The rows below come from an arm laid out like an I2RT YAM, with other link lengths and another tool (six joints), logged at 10 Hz.
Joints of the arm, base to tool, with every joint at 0 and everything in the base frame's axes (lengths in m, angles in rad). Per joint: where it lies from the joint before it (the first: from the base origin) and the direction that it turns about. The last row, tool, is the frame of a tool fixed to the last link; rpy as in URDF.
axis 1: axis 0 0 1 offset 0.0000 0.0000 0.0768
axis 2: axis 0 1 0 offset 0.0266 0.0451 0.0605
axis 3: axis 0 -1 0 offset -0.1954 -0.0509 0.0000
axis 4: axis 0 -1 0 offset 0.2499 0.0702 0.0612
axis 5: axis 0 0 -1 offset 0.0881 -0.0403 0.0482
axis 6: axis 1 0 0 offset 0.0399 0.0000 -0.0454
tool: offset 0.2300 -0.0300 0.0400 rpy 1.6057 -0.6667 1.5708
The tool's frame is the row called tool.
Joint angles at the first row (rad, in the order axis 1, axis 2, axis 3, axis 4, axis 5, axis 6):
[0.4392 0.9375 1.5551 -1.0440 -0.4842 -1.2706]
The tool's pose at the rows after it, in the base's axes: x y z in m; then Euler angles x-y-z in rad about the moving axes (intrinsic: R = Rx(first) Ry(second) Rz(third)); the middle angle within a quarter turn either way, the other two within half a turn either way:
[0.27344, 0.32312, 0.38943, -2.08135, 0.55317, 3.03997]
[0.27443, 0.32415, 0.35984, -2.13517, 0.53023, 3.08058]
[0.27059, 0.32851, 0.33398, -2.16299, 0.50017, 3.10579]
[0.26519, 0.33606, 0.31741, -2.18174, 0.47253, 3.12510]
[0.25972, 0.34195, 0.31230, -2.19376, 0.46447, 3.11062]
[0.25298, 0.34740, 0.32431, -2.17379, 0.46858, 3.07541]
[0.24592, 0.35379, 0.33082, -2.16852, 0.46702, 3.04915]
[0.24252, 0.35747, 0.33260, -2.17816, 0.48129, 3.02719]
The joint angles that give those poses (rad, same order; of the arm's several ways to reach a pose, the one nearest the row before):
[0.4407 0.9461 1.5447 -1.0500 -0.4838 -1.2706]
[0.4461 0.9274 1.4705 -1.0508 -0.4753 -1.2806]
[0.4614 0.8947 1.3787 -1.0285 -0.4741 -1.2780]
[0.4952 0.8851 1.3296 -1.0123 -0.4592 -1.2610]
[0.5316 0.8881 1.3253 -1.0109 -0.4301 -1.2654]
[0.5648 0.8926 1.3561 -1.0109 -0.4085 -1.2649]
[0.6063 0.9054 1.3865 -1.0166 -0.3773 -1.2644]
[0.6506 0.9134 1.4053 -1.0204 -0.3233 -1.2677]

